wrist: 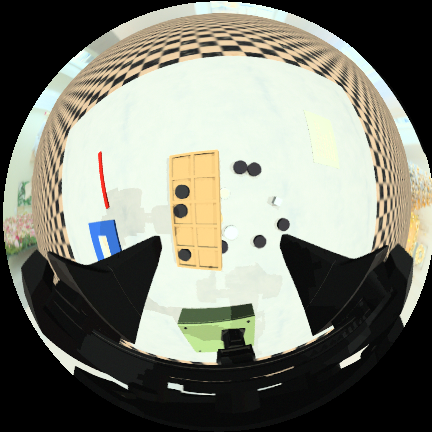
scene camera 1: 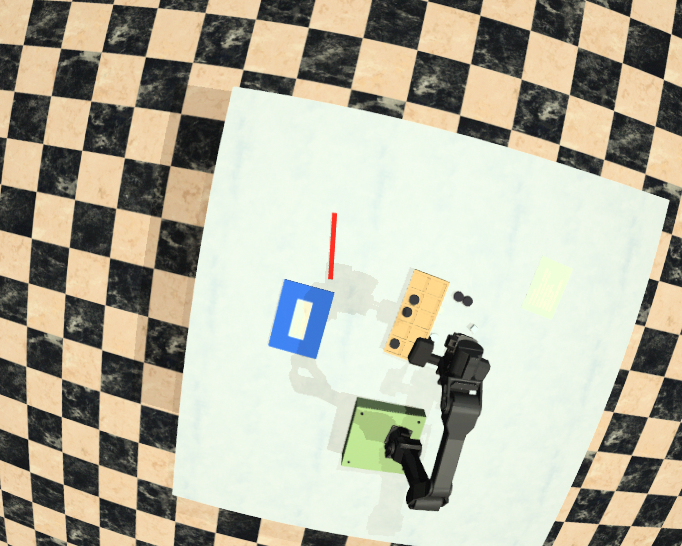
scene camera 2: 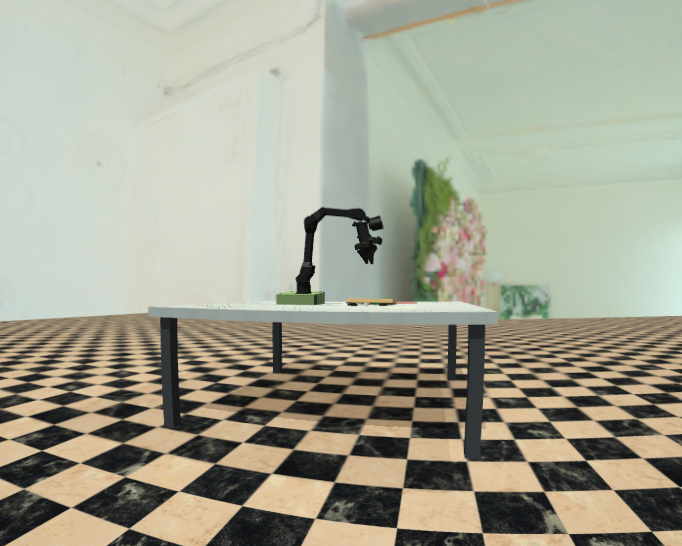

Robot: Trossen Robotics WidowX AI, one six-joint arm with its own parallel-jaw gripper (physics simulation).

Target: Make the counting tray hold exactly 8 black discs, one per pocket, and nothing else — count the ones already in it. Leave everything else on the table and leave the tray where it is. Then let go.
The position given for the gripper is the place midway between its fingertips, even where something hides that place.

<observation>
The gripper (scene camera 1: 445, 343) is open, holding nothing. Also in view: a tan counting tray (scene camera 1: 431, 290).
The tan counting tray is seen too in the wrist view (wrist: 200, 230). The gripper is seen too in the wrist view (wrist: 221, 241).
</observation>
